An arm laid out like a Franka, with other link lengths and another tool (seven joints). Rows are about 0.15 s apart.
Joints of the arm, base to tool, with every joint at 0 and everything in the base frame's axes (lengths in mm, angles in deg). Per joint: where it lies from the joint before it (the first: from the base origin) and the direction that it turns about. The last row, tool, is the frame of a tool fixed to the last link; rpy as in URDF.
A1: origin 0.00 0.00 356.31 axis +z
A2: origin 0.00 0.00 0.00 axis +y
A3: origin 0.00 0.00 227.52 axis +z
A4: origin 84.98 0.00 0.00 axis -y
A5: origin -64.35 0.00 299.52 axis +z
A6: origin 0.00 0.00 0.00 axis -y
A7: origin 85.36 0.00 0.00 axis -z
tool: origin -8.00 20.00 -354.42 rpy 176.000 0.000 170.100
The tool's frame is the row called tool.
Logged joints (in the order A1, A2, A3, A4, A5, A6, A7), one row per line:
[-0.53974 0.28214 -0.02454 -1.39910 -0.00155 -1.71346 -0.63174]
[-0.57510 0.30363 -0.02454 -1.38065 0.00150 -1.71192 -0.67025]
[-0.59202 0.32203 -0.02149 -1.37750 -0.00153 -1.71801 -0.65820]
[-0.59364 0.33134 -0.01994 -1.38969 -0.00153 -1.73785 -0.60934]
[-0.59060 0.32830 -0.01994 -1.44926 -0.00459 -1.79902 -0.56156]
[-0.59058 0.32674 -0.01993 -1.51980 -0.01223 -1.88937 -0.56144]
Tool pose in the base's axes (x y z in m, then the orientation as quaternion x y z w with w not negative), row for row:
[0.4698 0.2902 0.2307 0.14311 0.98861 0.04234 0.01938]
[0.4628 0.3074 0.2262 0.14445 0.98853 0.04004 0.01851]
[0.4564 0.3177 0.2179 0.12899 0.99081 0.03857 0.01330]
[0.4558 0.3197 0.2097 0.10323 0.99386 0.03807 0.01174]
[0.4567 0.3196 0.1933 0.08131 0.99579 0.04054 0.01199]
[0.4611 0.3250 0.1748 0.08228 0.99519 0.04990 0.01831]
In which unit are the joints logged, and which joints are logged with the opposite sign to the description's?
The joints are logged in radians. Opposite sign: A1, A5, A6, A7.
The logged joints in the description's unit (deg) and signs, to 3 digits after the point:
[30.925 16.165 -1.406 -80.163 0.089 98.174 36.196]
[32.951 17.397 -1.406 -79.105 -0.086 98.086 38.402]
[33.920 18.451 -1.231 -78.925 0.088 98.435 37.712]
[34.013 18.984 -1.142 -79.623 0.088 99.571 34.913]
[33.839 18.810 -1.142 -83.036 0.263 103.076 32.175]
[33.838 18.721 -1.142 -87.078 0.701 108.253 32.168]

